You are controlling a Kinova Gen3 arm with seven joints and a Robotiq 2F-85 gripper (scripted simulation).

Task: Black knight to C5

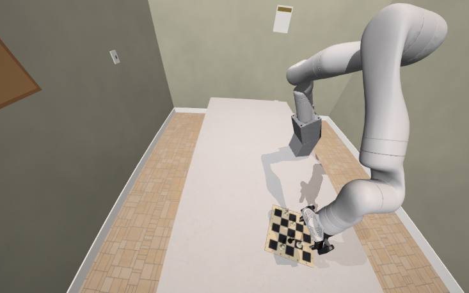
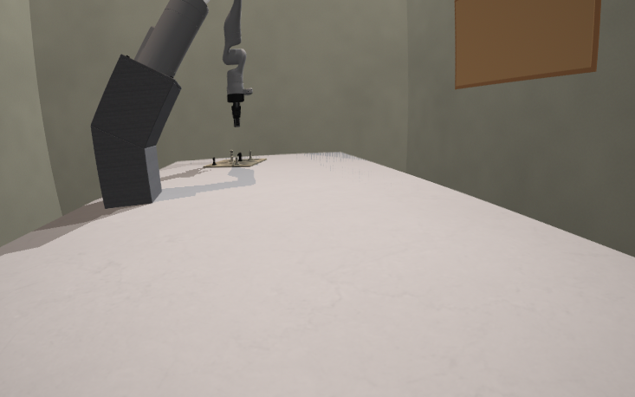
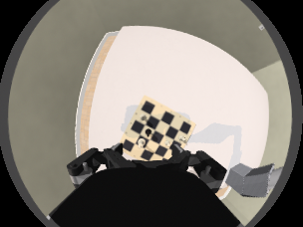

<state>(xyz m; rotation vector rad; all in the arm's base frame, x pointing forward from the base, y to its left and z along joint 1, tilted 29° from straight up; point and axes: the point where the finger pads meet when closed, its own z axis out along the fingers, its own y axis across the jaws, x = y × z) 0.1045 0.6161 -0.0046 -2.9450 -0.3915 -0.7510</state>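
Now: hand 150 mm above the black knight. From my hand the other things lie so: light piece (50 mm ahead, 30 mm to the left, 140 mm below); then chessboard (30 mm to the right, 160 mm below); then black pawn (90 mm behind, 90 mm to the right, 150 mm below).
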